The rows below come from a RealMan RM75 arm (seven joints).
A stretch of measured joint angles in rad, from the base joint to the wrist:
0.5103, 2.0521, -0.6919, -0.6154, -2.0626, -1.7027, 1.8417
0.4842, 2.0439, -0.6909, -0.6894, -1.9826, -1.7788, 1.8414
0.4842, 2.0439, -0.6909, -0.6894, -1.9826, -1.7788, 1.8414
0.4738, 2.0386, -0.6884, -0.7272, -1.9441, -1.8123, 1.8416
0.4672, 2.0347, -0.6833, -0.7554, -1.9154, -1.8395, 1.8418
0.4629, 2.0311, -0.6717, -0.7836, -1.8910, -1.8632, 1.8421
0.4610, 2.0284, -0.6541, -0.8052, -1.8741, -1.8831, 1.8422
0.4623, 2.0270, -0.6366, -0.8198, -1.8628, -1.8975, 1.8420
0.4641, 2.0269, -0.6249, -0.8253, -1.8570, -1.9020, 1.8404
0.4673, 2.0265, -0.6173, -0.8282, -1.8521, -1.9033, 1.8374
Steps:
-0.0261, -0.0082, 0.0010, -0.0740, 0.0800, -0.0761, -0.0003
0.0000, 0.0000, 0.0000, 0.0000, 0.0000, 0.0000, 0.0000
-0.0104, -0.0053, 0.0025, -0.0378, 0.0385, -0.0335, 0.0002
-0.0066, -0.0039, 0.0051, -0.0282, 0.0287, -0.0272, 0.0002
-0.0043, -0.0036, 0.0116, -0.0282, 0.0244, -0.0237, 0.0003
-0.0019, -0.0027, 0.0176, -0.0216, 0.0169, -0.0199, 0.0001
0.0013, -0.0014, 0.0175, -0.0146, 0.0113, -0.0144, -0.0002
0.0018, -0.0001, 0.0117, -0.0055, 0.0058, -0.0045, -0.0016
0.0032, -0.0004, 0.0076, -0.0029, 0.0049, -0.0013, -0.0030

